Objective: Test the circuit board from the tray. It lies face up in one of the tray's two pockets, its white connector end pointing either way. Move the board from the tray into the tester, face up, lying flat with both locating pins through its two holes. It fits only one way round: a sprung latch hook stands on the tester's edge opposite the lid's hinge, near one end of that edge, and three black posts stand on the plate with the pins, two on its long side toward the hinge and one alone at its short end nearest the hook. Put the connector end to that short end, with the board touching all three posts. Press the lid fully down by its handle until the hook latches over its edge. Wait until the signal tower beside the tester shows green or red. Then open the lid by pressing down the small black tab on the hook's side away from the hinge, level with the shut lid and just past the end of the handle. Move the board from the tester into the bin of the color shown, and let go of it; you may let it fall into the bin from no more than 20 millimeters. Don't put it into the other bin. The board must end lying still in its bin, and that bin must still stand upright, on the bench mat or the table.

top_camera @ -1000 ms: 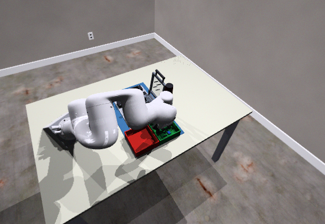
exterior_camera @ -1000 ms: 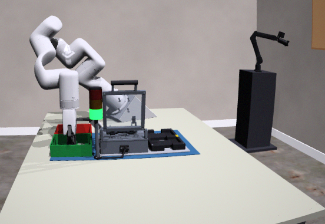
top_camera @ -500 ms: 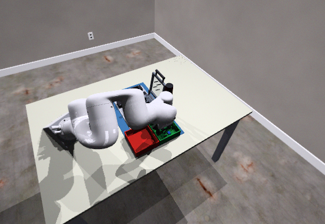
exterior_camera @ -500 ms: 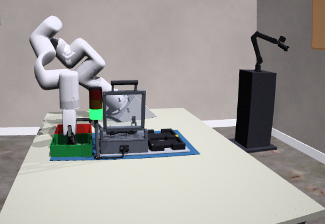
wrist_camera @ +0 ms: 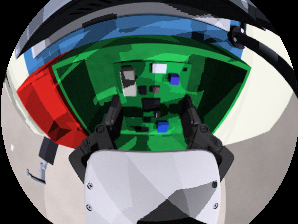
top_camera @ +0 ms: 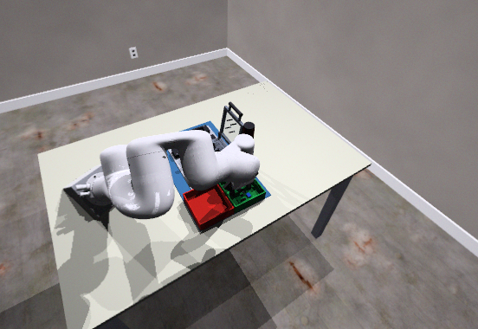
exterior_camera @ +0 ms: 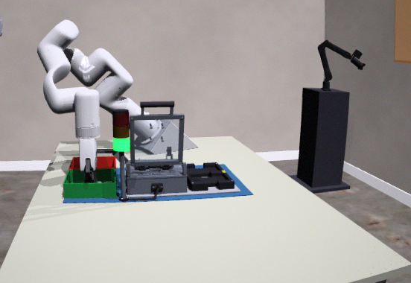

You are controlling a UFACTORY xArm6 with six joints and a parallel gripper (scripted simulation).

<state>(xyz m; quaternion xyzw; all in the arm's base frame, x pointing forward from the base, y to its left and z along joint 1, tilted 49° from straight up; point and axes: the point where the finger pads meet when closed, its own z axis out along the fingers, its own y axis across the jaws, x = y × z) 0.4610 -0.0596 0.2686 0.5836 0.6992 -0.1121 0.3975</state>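
My hand is right at the green bin. Round my hand: green circuit board 1 cm below; red bin 15 cm behind; tester plate 4 cm behind, 21 cm to the left, 5 cm above.
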